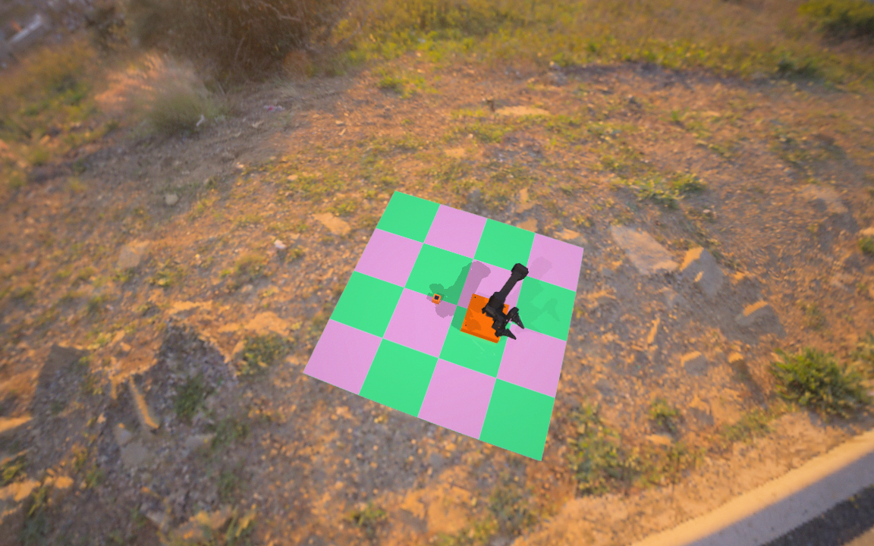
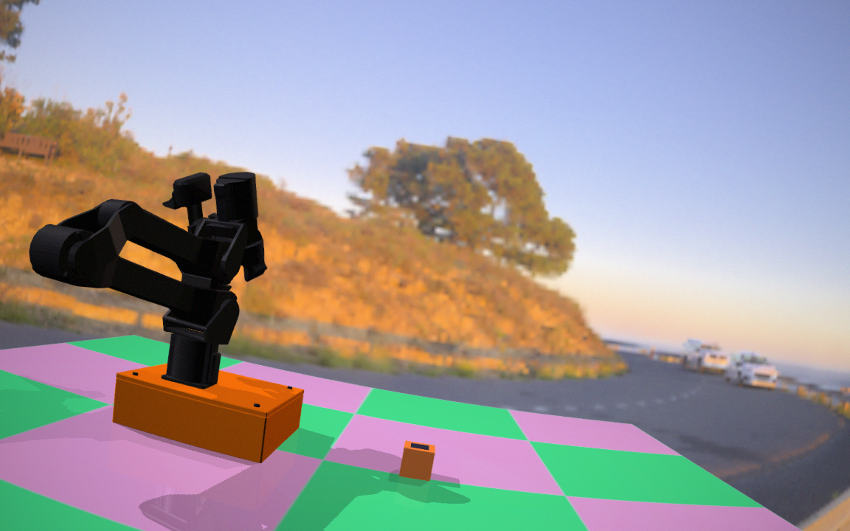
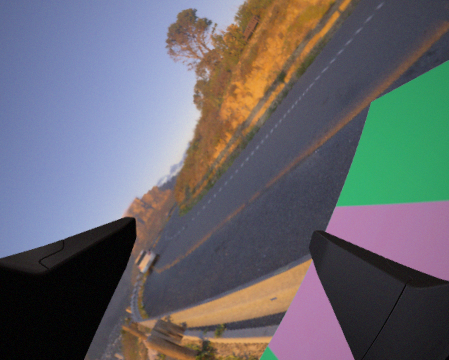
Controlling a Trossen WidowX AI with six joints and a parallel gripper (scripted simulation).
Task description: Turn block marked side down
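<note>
Now: the small orange block 46 cm ahead of my gripper tip, 24 cm below it and 16 cm to the right of it.
</note>
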